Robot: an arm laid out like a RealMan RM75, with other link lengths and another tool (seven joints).
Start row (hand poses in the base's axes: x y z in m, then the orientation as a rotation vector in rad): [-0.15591, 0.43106, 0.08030, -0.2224, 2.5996, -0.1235]
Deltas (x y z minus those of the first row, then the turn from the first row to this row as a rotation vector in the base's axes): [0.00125, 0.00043, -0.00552, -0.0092, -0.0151, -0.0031]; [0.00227, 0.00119, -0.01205, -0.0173, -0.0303, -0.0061]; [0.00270, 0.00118, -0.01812, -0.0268, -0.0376, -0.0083]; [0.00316, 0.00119, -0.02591, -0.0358, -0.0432, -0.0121]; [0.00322, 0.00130, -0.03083, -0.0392, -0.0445, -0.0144]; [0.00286, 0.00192, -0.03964, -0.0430, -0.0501, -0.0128]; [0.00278, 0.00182, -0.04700, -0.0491, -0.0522, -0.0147]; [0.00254, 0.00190, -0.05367, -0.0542, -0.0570, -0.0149]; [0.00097, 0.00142, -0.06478, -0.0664, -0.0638, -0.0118]
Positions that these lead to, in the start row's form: [-0.15466, 0.43149, 0.07478, -0.2199, 2.5849, -0.1378]; [-0.15364, 0.43225, 0.06825, -0.2172, 2.5701, -0.1504]; [-0.15321, 0.43224, 0.06218, -0.2169, 2.5630, -0.1640]; [-0.15275, 0.43225, 0.05439, -0.2145, 2.5577, -0.1774]; [-0.15269, 0.43236, 0.04947, -0.2126, 2.5566, -0.1826]; [-0.15305, 0.43298, 0.04066, -0.2154, 2.5507, -0.1873]; [-0.15313, 0.43288, 0.03330, -0.2148, 2.5486, -0.1960]; [-0.15337, 0.43296, 0.02663, -0.2158, 2.5437, -0.2029]; [-0.15494, 0.43248, 0.01552, -0.2233, 2.5360, -0.2179]
